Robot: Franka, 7 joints.
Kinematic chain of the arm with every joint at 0, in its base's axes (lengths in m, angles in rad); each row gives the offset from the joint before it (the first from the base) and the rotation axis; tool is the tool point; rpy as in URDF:
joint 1: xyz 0 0 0.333 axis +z
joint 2: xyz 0 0 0 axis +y
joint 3: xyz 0 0 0.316 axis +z
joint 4: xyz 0.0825 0 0 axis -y
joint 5: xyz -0.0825 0 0.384 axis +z
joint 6: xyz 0 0 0 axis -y
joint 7: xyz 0.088 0 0 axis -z
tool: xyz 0 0 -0.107 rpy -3.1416 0 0
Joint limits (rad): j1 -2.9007..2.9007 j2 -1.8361..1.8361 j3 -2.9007..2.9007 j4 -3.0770..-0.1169 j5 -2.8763..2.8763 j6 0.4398..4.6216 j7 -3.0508..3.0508
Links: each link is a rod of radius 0.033 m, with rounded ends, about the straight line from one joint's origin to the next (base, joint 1, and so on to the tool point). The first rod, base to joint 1, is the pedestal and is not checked.
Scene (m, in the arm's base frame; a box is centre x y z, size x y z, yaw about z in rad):
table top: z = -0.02
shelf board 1: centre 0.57 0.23 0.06 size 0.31 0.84 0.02 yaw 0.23
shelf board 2: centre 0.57 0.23 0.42 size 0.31 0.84 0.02 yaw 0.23
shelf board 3: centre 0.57 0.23 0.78 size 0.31 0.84 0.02 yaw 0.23
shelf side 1: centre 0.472 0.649 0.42 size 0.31 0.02 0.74 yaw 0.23
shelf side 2: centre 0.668 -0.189 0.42 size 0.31 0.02 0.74 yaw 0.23
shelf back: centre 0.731 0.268 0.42 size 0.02 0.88 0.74 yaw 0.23
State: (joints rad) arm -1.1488 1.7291 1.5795 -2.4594 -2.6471 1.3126 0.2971
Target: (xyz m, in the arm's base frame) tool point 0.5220 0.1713 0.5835
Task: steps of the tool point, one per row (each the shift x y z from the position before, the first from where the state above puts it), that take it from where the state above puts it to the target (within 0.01 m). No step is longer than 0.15 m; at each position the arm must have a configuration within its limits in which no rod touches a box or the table.
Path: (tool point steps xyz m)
1: -0.0779 -0.0218 0.0039
2: -0.0847 -0.0163 -0.0039
3: 0.0124 0.0213 0.1070
4: -0.0195 0.0093 0.1103
5: -0.0483 -0.0089 0.1028
6: 0.0829 0.0174 0.0101
7: 0.0808 0.0203 -0.0020
8: 0.0747 0.0181 -0.0081

